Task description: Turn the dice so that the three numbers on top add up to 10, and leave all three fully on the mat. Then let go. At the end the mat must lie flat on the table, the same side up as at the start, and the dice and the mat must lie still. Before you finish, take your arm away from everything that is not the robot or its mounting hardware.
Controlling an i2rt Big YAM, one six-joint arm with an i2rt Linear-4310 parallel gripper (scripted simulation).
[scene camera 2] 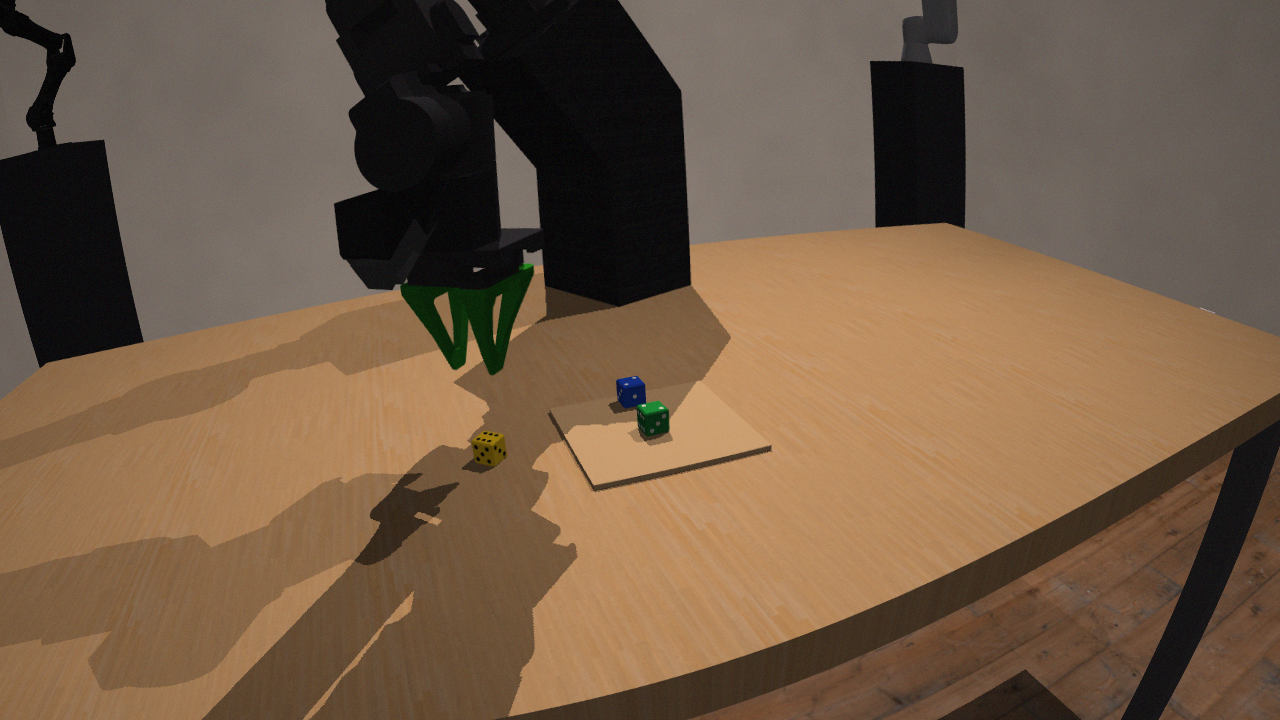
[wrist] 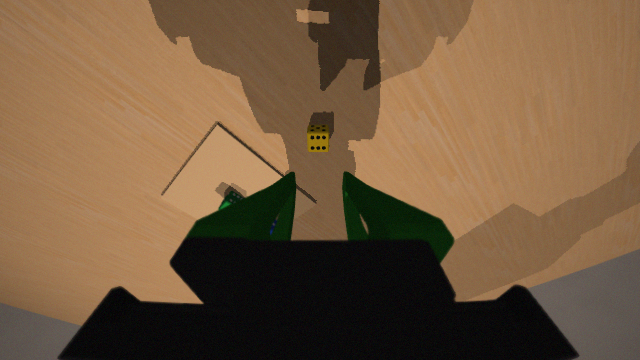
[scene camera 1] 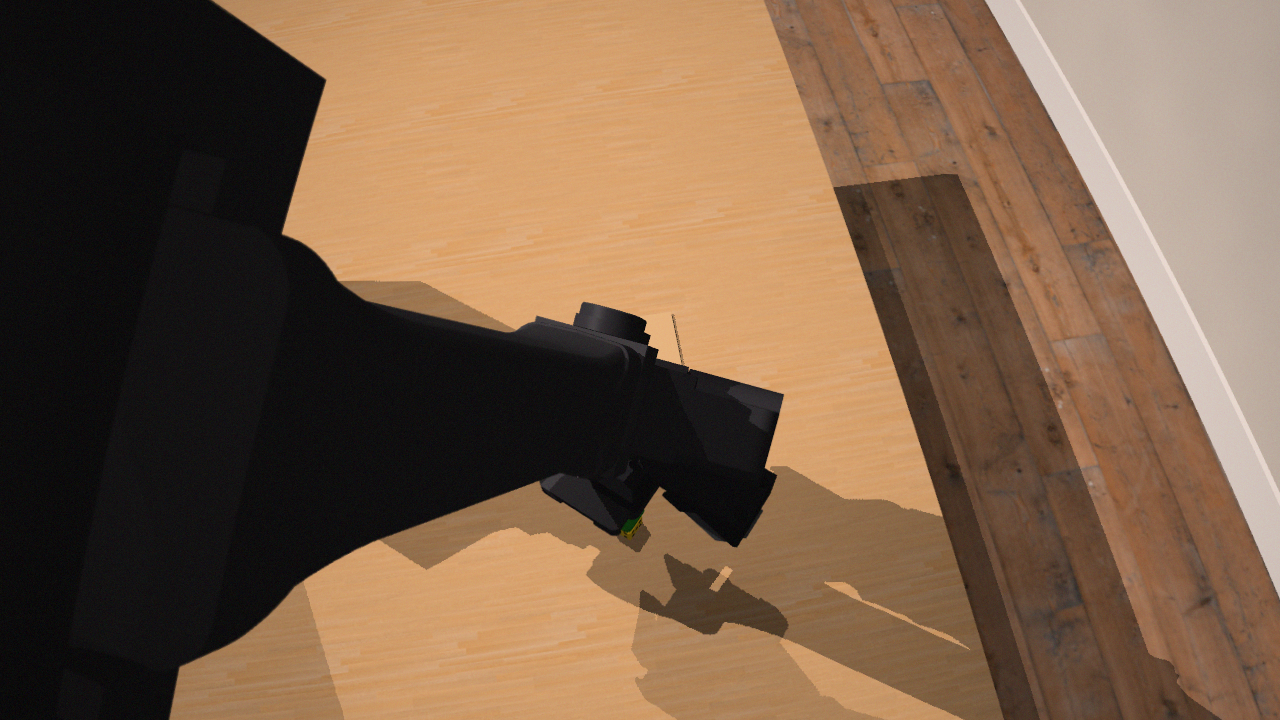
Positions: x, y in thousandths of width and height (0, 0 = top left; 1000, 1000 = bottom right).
In view: the gripper (scene camera 2: 373, 513), a green die (scene camera 2: 511, 581), a blue die (scene camera 2: 493, 545), a yellow die (scene camera 2: 382, 623) and a tan mat (scene camera 2: 472, 608).
The tan mat also shows in the wrist view (wrist: 349, 454) and in scene camera 1 (scene camera 1: 516, 453). The gripper is seen too in the wrist view (wrist: 499, 499) and in scene camera 1 (scene camera 1: 486, 690).
